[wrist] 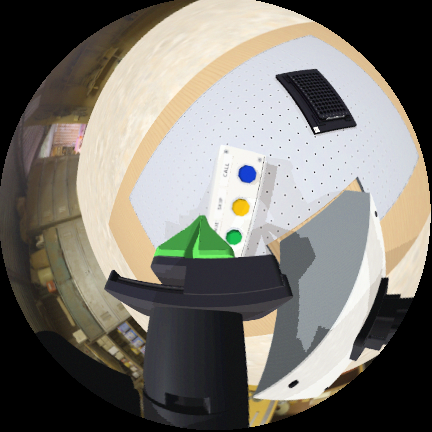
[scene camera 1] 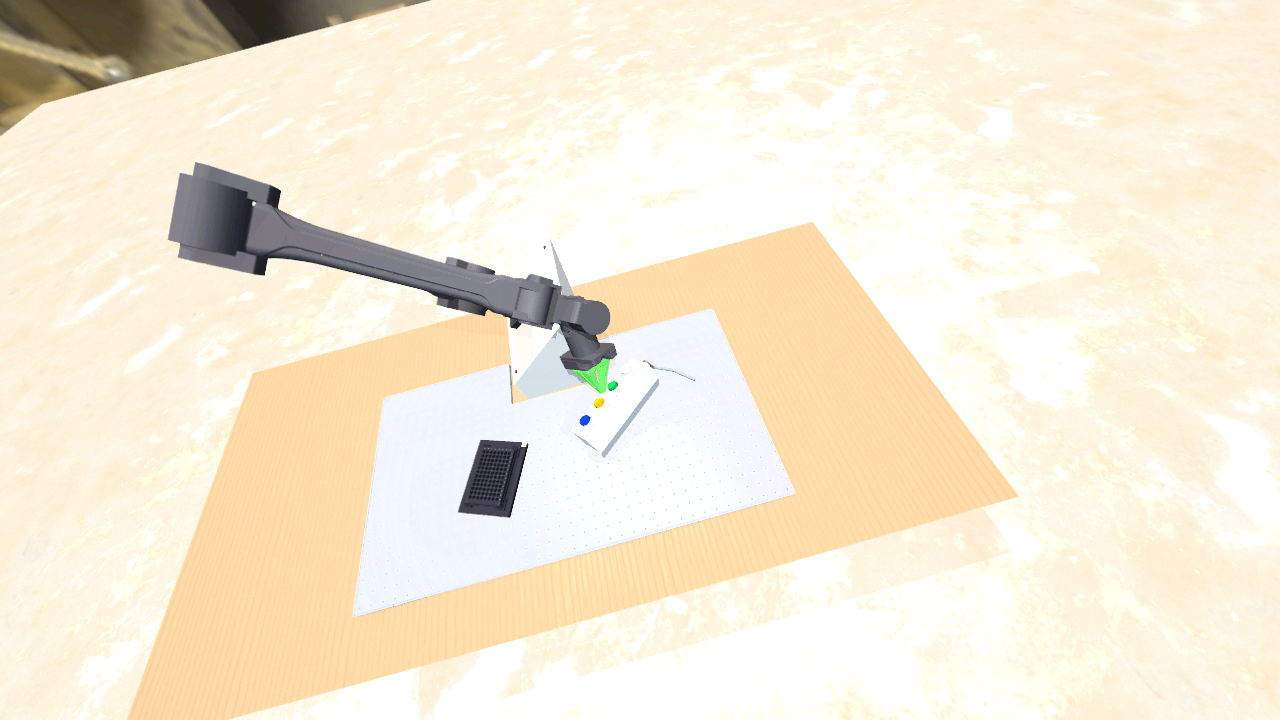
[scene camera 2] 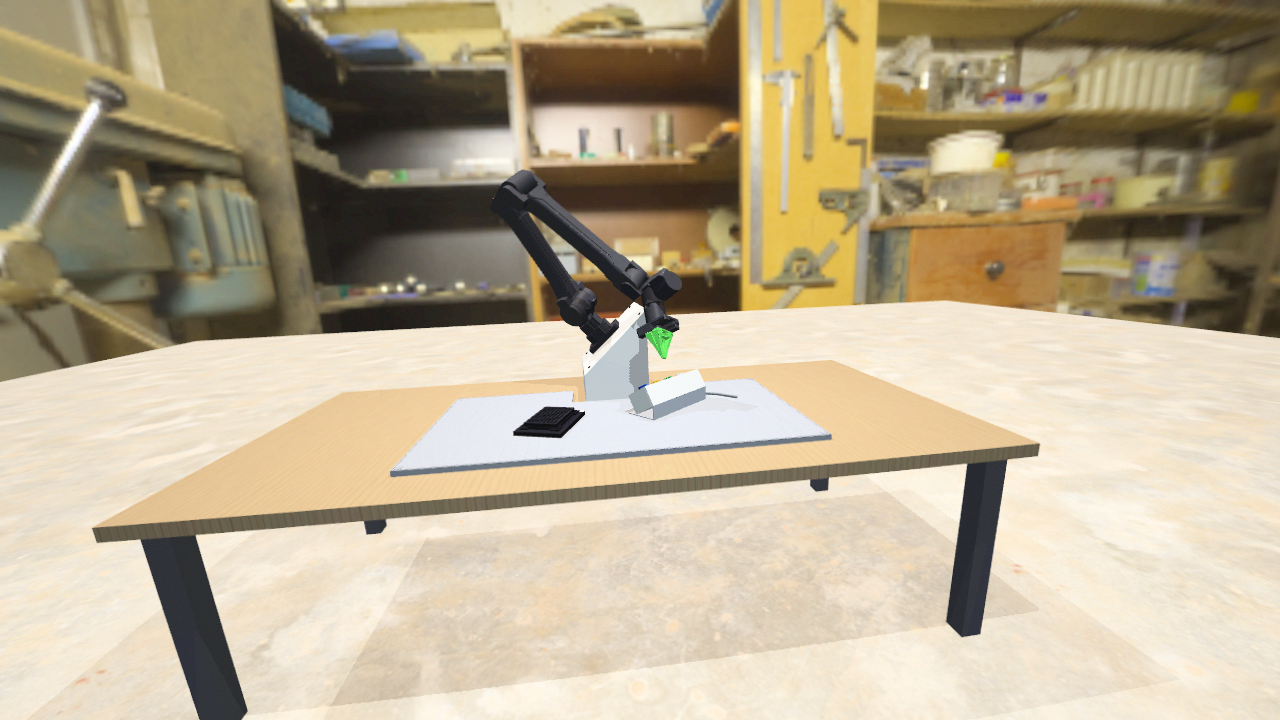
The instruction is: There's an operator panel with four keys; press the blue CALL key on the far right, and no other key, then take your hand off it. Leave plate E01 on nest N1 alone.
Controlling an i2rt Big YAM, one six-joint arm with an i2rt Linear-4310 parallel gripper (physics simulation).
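Places are measured from the arm's base along level axes (x right, y ahead, z up), in metres.
Pixels of known places: gripper, between the fingertips: (wrist: 202,219) (scene camera 1: 603,392) (scene camera 2: 664,358); arm's base, origin of its link: (scene camera 2: 606,337).
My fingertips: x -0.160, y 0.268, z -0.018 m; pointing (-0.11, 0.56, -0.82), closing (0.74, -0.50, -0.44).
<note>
For each thing: its top centre in the pictures, then the offset to it from my fingertips. "*": a spot on its surface instead. Level surfaces: height alone.
- white operator panel, centre of its top: (wrist: 218,221) (scene camera 1: 612,396) (scene camera 2: 668,375) dx -0.011, dy -0.012, dz -0.050 m
- blue CALL key, centre of its top: (wrist: 244,172) (scene camera 1: 584,419) dx +0.058, dy +0.025, dz -0.059 m
- yellow SKIP key, centre of its top: (wrist: 238,207) (scene camera 1: 598,401) dx +0.023, dy -0.010, dz -0.059 m
- green key, centre of its top: (wrist: 231,238) (scene camera 1: 612,384) dx -0.013, dy -0.045, dz -0.059 m
- white key, centre of its top: (scene camera 1: 625,368) dx -0.048, dy -0.080, dz -0.059 m
- grey cable, a spot on its surface: (scene camera 1: 673,371) (scene camera 2: 718,394) * dx -0.160, dy -0.084, dz -0.130 m
- perforated board, height of its surface: dz -0.134 m
- wooden table, height of its surface: dz -0.147 m
The white operator panel (scene camera 1: 620,415) (scene camera 2: 673,394) (wrist: 248,200) has a sloped face with a row of round keys. The blue CALL key (scene camera 1: 584,420) (wrist: 247,174) is at one end. Beside it are the yellow SKIP key (scene camera 1: 598,402) (wrist: 240,207) and the green key (scene camera 1: 613,385) (wrist: 234,237). A white key (scene camera 1: 626,368) shows at the cable end in scene camera 1. My gripper (scene camera 1: 602,390) (scene camera 2: 663,356) (wrist: 202,219) is shut and empty, its green fingertips pointing down above the panel, apart from it in scene camera 2. The black plate on its nest (scene camera 1: 492,475) (scene camera 2: 548,420) (wrist: 318,95) lies apart from the panel.
The arm's pale angled base bracket (scene camera 1: 542,365) (scene camera 2: 615,369) (wrist: 332,250) stands behind the panel, close to the gripper. A grey cable (scene camera 1: 673,371) (scene camera 2: 723,394) leaves the panel's far end. The perforated board (scene camera 1: 429,537) (scene camera 2: 465,452) (wrist: 200,100) lies on the wooden table (scene camera 1: 877,420) (scene camera 2: 895,420).
</note>
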